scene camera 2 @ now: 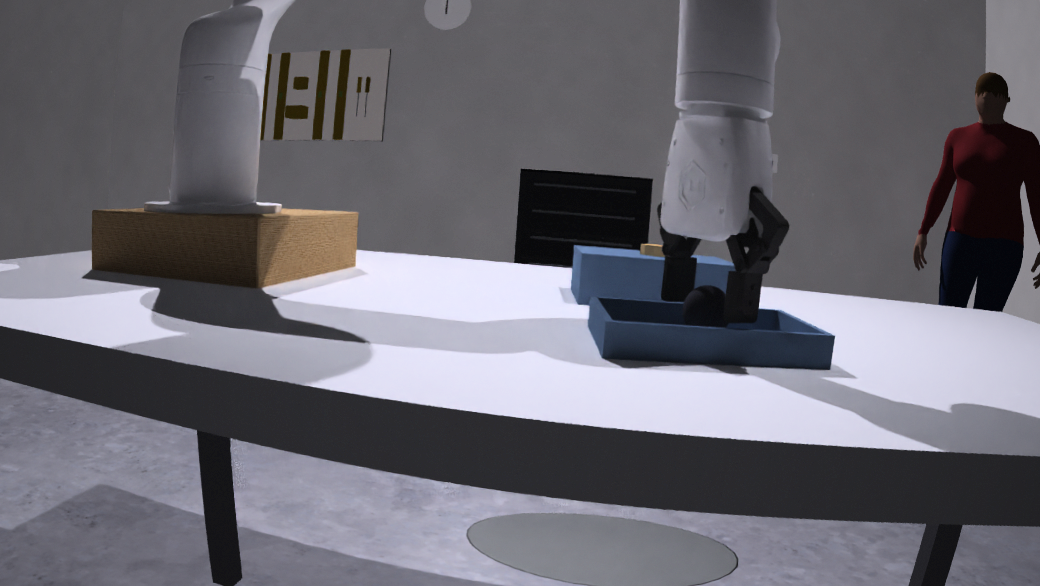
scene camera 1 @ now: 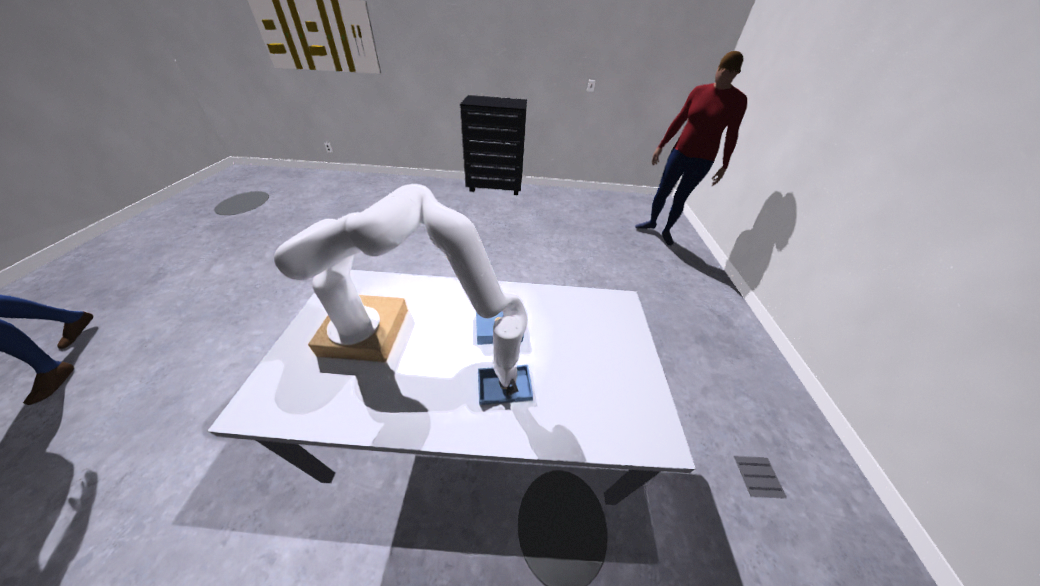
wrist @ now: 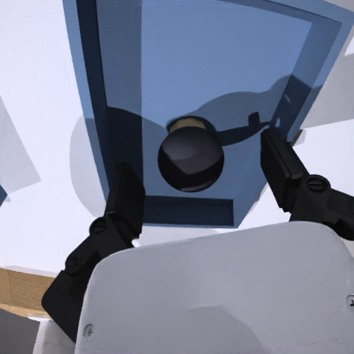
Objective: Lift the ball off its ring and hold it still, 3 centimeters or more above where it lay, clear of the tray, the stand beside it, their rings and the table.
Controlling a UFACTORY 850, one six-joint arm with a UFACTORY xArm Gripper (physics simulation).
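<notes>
The dark ball (scene camera 2: 702, 304) (wrist: 191, 162) sits inside the blue tray (scene camera 1: 481, 389) (scene camera 2: 655, 343) (wrist: 86, 100). A tan ring (wrist: 188, 122) shows partly from under it in the wrist view; the ball hides the rest. My gripper (scene camera 1: 510, 390) (scene camera 2: 710, 308) (wrist: 195, 161) is open and points down over the tray, its fingertips low, around the ball's height. In the wrist view one finger is on each side of the ball, with a visible gap on both sides. The ball is not gripped. In scene camera 1 the gripper hides the ball.
The blue stand (scene camera 1: 483, 331) (scene camera 2: 611, 272) is behind the tray, with a tan ring (scene camera 2: 652, 248) on top. The arm's wooden base block (scene camera 1: 393, 327) (scene camera 2: 174, 247) is at the left of the white table (scene camera 1: 596, 363) (scene camera 2: 465, 385). A person in red (scene camera 1: 705, 120) (scene camera 2: 989, 174) stands beyond the table.
</notes>
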